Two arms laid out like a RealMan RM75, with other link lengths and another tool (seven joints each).
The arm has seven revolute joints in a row. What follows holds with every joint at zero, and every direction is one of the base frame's.
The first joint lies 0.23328 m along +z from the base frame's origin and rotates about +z.
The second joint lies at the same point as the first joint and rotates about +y.
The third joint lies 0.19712 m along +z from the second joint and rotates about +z.
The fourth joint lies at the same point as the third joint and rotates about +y.
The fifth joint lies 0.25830 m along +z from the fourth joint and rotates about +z.
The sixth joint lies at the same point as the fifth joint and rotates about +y.
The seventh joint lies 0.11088 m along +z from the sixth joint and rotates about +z.
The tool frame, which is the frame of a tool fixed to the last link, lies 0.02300 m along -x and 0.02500 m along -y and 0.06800 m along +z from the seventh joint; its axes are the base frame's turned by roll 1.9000, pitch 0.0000 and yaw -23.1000 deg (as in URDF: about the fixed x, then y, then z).
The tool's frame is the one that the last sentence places.
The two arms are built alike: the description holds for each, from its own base.
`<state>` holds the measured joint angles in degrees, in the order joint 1, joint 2, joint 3, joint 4, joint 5, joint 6, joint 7, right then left.
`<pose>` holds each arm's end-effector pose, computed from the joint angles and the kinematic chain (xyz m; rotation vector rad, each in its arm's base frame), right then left.
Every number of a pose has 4 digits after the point. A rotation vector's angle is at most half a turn.
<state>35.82 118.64 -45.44 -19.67 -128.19 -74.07 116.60 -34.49 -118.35 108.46 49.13 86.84 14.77 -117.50</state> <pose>0.2938 0.3509 -0.0969 -2.7648 1.1902 0.2475 -0.1545 0.4476 -0.1222 -2.0825 -1.2690 -0.5955</pose>
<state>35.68 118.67 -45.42 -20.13 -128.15 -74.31 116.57 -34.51 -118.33 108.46 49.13 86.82 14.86 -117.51</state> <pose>0.2934 0.3517 -0.0954 -2.7648 1.1843 0.2506 -0.1544 0.4475 -0.1223 -2.0838 -1.2696 -0.5953</pose>
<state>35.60 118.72 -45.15 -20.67 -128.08 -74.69 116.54 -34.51 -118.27 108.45 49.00 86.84 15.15 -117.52</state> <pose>0.2920 0.3533 -0.0933 -2.7637 1.1778 0.2605 -0.1555 0.4470 -0.1226 -2.0871 -1.2720 -0.5908</pose>
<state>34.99 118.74 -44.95 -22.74 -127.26 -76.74 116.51 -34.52 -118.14 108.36 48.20 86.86 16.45 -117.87</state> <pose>0.2870 0.3564 -0.0854 -2.7693 1.1578 0.2989 -0.1611 0.4440 -0.1252 -2.0969 -1.2946 -0.5718</pose>
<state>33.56 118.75 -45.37 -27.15 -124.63 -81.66 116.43 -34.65 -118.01 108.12 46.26 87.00 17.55 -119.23</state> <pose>0.2735 0.3604 -0.0690 -2.7944 1.1081 0.3888 -0.1747 0.4402 -0.1279 -2.0837 -1.3457 -0.5414</pose>
